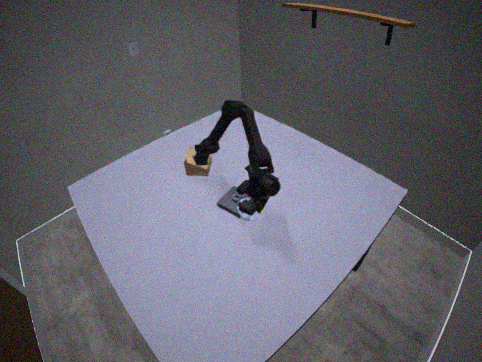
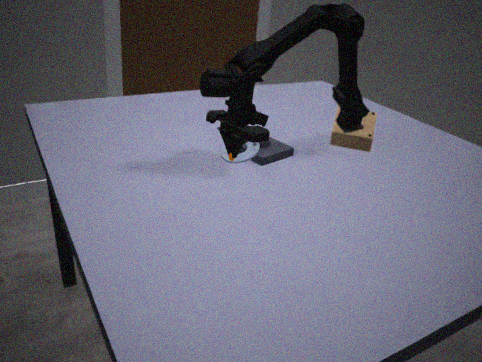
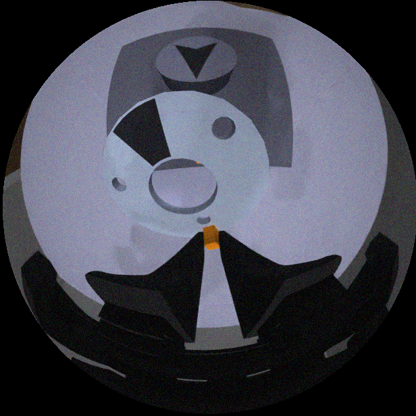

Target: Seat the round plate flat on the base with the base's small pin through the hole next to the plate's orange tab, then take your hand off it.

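Frame: origin at the arm's base, x ahead, y left, z up, level; centimetres.
Where they show: gripper, fingertip midpoint: [image 1: 260,211] [image 2: 232,156]; arm's base at its link origin: [image 1: 200,160] [image 2: 349,124].
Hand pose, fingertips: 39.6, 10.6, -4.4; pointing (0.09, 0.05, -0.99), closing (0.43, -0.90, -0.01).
Things, the pixels of their top centre, and the offset from my fingertips, as dx, dy, dz. Level surfaces: height alone.
- pale round plate at its top centre: [image 2: 240,142] [image 1: 250,205] -2.8, -3.2, +2.7
- dark grey base at its top centre: [image 2: 263,139] [image 1: 236,196] -10.3, -5.5, +2.4
- orange tab at its top centre: [image 1: 260,209] +0.1, +0.1, +1.0
- pale lilac table at its surface level: dz -1.8
The pale round plate [image 1: 247,216] [image 2: 246,156] [image 3: 240,160] has a large centre hole, smaller holes and a black wedge mark. It overlaps the near edge of the dark grey base [image 1: 225,201] [image 2: 276,152] [image 3: 280,100] and looks tilted, its orange tab side lower and off the base. The base's round boss [image 3: 196,57] bears a dark arrow and stands beyond the plate. An orange speck shows through the centre hole; I cannot tell whether it is the small pin. My gripper [image 2: 231,156] [image 3: 210,235] is shut on the orange tab [image 1: 261,212], beside the small hole.
The arm's foot stands on a wooden block [image 1: 198,170] [image 2: 351,141], behind the base. Both stand on the pale lilac table [image 1: 200,280] [image 2: 280,250]. A wooden rail [image 1: 350,14] is on the wall, well away from the arm.
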